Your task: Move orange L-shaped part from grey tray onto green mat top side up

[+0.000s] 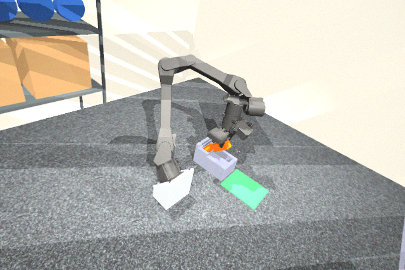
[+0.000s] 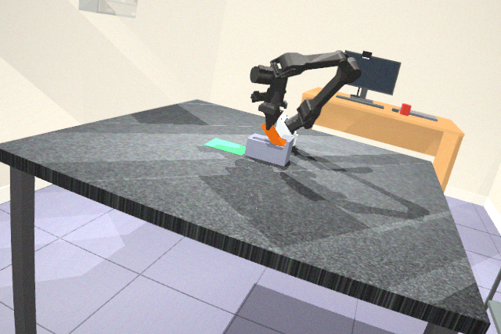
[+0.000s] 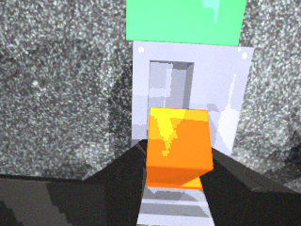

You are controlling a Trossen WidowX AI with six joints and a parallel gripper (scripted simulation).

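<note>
My gripper tip is now 140 mm to the left of the green mat, 120 mm above it and 20 mm past it. The rest, counted from my gripper tip: orange L-shaped part 30 mm to the left, 30 mm below, 10 mm behind.
</note>
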